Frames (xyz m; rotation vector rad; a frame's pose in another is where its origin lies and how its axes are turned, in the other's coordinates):
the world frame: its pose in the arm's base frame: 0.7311 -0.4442 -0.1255 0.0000 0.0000 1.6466
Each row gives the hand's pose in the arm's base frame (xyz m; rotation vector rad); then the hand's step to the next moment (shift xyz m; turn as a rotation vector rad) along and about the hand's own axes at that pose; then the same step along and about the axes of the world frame.
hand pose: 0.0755 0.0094 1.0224 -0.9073 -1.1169 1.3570
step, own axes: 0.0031 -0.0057 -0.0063 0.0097 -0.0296 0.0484
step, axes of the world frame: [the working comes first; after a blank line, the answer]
step, axes of the arm's base frame: 0.0072 0.0035 0.0041 -0.0394 0.0024 0.0419

0.0030 -0.0075 0.0041 0.0054 0.0391 0.0419
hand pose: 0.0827 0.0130 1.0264 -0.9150 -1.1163 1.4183
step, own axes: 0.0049 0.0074 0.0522 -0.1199 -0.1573 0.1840
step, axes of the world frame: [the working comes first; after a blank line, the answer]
step, axes of the arm's base frame: -0.0524 -0.0029 0.0071 -0.1151 -0.1460 0.1960

0.0010 0.0525 0.0071 -0.1369 0.1259 0.1960
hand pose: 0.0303 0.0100 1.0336 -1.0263 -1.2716 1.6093
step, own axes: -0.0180 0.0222 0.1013 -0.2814 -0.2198 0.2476
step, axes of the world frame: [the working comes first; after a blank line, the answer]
step, axes of the arm's base frame: -0.0916 -0.0517 -0.0040 -0.1145 -0.3079 0.2844

-0.0446 0.0952 -0.0040 -0.2983 0.1375 0.2844
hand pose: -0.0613 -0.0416 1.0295 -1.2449 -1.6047 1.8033
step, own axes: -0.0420 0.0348 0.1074 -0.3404 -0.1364 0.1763
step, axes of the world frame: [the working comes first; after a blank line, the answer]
step, axes of the arm's base frame: -0.0588 -0.1019 -0.0258 -0.0053 -0.3350 0.2309

-0.0972 0.0663 -0.0258 -0.3336 0.0307 0.2309
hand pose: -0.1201 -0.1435 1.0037 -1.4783 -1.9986 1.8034
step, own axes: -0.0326 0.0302 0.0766 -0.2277 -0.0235 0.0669
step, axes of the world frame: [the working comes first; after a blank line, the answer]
step, axes of the arm's base frame: -0.0117 -0.0822 -0.0308 0.0672 -0.1971 0.1162

-0.0811 0.0179 -0.0308 -0.2016 -0.0521 0.1162
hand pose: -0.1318 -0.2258 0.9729 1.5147 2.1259 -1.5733
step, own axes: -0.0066 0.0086 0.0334 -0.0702 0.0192 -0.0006
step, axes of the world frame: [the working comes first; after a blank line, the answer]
step, axes of the arm's base frame: -0.0052 -0.0300 -0.0175 0.0498 -0.0452 0.0279

-0.0295 0.0075 -0.0175 -0.0488 -0.0462 0.0279
